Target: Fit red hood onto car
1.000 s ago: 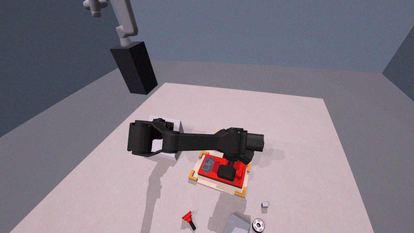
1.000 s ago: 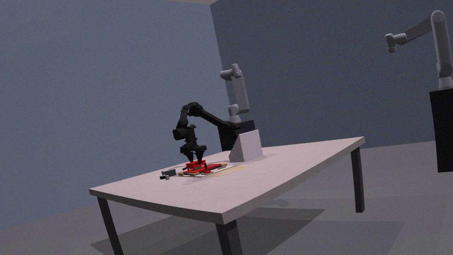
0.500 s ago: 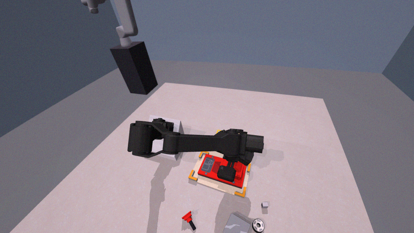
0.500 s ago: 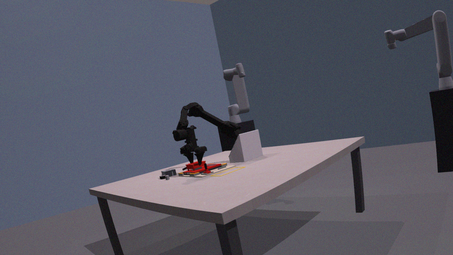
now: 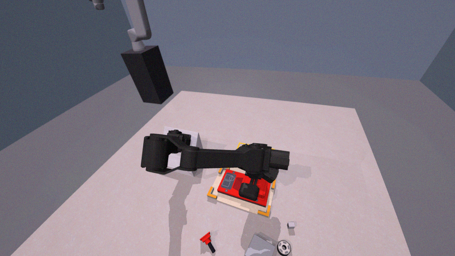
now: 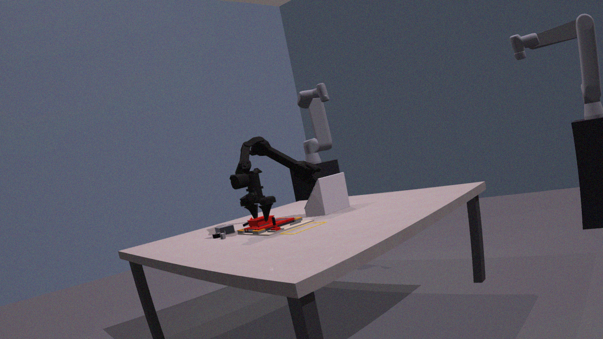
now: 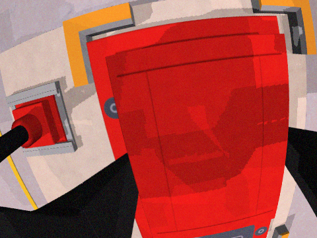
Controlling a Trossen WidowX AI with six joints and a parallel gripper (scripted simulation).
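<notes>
My gripper tip is 2 cm above the white engine block. Round my gripper tip: hood: right at my gripper tip.
</notes>
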